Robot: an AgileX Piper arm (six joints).
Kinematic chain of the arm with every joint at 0, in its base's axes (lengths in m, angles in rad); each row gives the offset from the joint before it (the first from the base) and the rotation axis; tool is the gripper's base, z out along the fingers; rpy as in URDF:
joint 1: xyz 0 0 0.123 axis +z
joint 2: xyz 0 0 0 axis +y
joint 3: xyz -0.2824 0 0.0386 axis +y
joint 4: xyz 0.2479 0 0.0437 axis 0.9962 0 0.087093
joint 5: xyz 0 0 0 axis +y
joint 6: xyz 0.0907 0 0.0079 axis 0.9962 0 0.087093
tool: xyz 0 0 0 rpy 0 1.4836 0
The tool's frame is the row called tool.
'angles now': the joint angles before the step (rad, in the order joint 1, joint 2, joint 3, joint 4, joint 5, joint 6). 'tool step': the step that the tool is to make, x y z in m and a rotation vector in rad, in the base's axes. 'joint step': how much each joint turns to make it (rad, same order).
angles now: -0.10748, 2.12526, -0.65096, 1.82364, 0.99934, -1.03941
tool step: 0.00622, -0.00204, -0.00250, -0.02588, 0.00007, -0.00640
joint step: -0.00001, 0.00957, -0.02492, -0.00237, -0.02880, 0.00677
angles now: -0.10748, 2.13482, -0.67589, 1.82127, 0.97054, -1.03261
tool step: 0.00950, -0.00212, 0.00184, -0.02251, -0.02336, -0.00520
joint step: -0.00001, 0.00002, -0.03368, -0.00107, -0.02187, 0.00329
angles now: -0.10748, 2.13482, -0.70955, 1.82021, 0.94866, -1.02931
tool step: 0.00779, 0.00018, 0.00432, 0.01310, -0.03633, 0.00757
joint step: 0.00000, 0.00105, -0.02812, -0.00116, 0.01958, -0.00357
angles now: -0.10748, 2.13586, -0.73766, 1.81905, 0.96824, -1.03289
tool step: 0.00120, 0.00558, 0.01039, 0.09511, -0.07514, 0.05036
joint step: 0.00002, 0.00002, -0.00764, -0.00510, 0.12267, -0.03252
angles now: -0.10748, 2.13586, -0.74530, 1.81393, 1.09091, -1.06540
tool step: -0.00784, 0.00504, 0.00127, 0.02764, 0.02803, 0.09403
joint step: 0.00336, 0.00001, -0.00115, -0.10099, 0.04066, 0.04514
